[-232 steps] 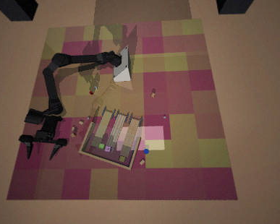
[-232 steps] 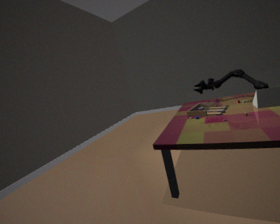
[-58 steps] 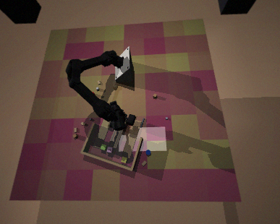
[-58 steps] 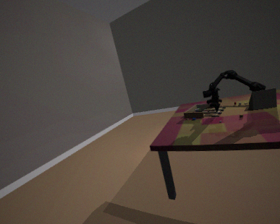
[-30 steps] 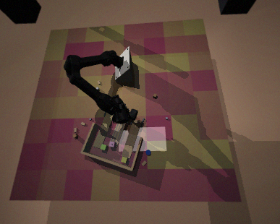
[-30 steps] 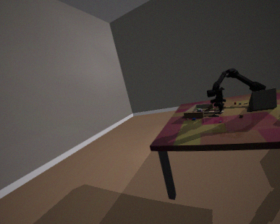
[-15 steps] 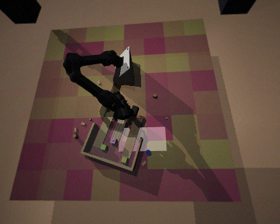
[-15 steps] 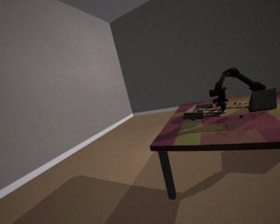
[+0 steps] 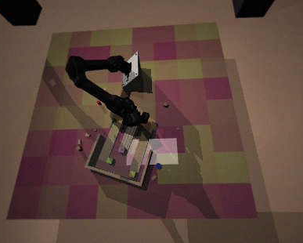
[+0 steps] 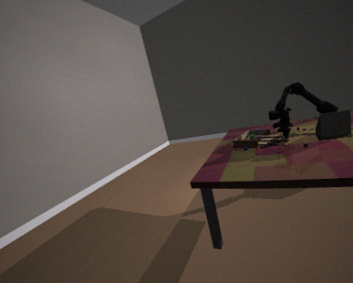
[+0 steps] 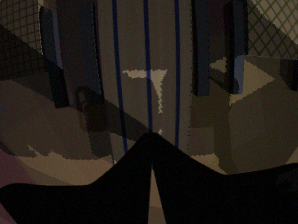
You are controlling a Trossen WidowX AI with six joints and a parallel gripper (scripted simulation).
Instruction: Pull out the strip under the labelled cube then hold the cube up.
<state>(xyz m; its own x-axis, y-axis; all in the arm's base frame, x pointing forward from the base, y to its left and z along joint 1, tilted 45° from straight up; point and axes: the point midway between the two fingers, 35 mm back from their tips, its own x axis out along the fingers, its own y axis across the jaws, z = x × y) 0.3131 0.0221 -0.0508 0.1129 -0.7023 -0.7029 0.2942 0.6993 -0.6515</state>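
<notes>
My gripper tip is 90 mm short of the strip and 30 mm to the left of it.
</notes>
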